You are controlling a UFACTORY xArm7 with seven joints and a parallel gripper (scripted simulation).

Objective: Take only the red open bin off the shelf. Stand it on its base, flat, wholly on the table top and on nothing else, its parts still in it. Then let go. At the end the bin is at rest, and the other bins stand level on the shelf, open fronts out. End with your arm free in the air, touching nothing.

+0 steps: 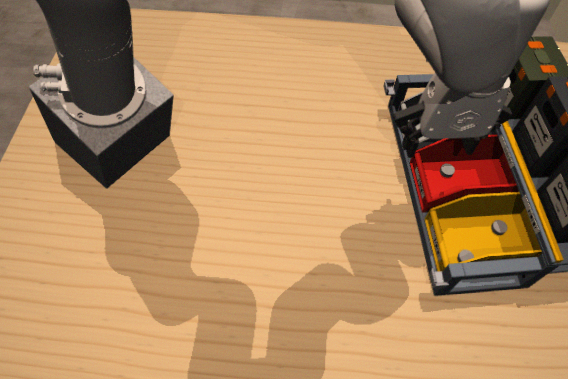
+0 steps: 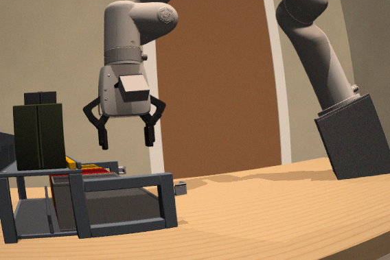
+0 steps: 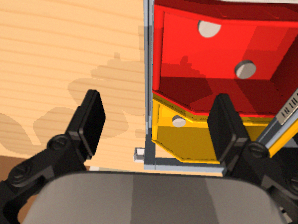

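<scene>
Now: the red open bin 80 mm ahead of my hand, 10 mm to the right of it and 90 mm below it. Round my hand: dark box (190 mm ahead, 100 mm to the left, 20 mm above); then yellow open bin (70 mm ahead, 120 mm to the right, 90 mm below).
</scene>
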